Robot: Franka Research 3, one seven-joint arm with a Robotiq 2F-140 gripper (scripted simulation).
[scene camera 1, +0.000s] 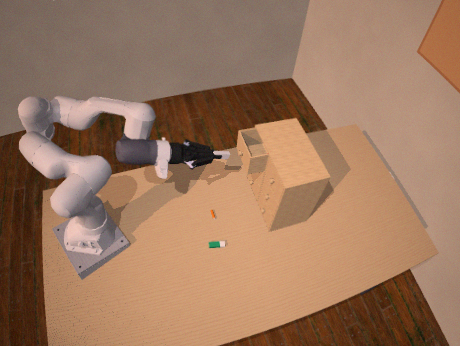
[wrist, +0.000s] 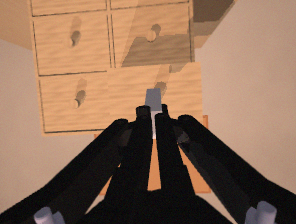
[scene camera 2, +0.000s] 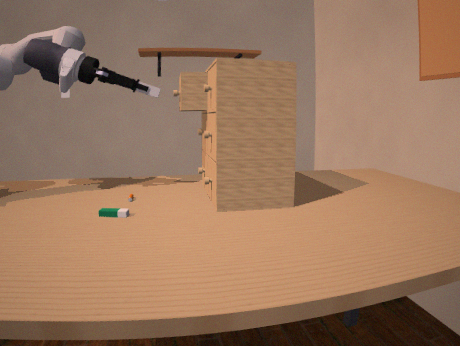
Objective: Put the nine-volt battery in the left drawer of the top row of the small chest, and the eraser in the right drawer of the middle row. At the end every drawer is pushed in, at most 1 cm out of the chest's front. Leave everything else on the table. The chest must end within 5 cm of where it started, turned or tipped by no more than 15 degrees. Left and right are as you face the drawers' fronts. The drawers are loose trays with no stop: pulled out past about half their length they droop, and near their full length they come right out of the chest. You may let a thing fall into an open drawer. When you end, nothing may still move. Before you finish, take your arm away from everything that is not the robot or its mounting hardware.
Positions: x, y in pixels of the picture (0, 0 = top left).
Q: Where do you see a drawer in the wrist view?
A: At 81, 103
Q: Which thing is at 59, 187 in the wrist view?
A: My gripper.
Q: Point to a drawer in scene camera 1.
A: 255, 160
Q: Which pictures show my gripper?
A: Scene camera 1, the wrist view and scene camera 2: all of them.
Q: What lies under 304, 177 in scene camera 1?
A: A small wooden chest.
